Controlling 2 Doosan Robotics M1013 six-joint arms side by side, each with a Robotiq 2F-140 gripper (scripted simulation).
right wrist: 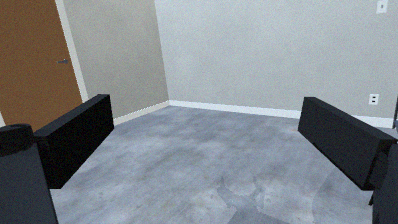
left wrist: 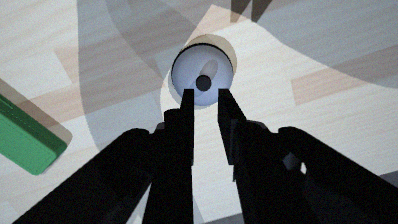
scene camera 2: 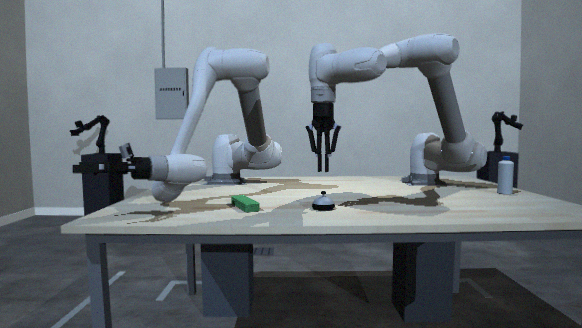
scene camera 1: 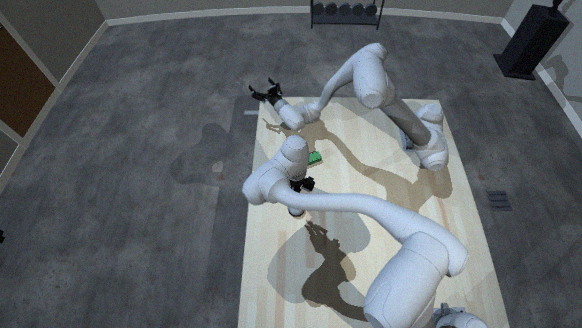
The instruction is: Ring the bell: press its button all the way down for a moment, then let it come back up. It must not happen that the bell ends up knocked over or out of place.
Scene:
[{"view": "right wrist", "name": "my right gripper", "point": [207, 113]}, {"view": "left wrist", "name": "my left gripper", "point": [206, 105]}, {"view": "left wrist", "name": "bell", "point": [197, 59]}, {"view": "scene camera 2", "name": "my left gripper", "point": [323, 171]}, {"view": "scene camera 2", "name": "my right gripper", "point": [75, 167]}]

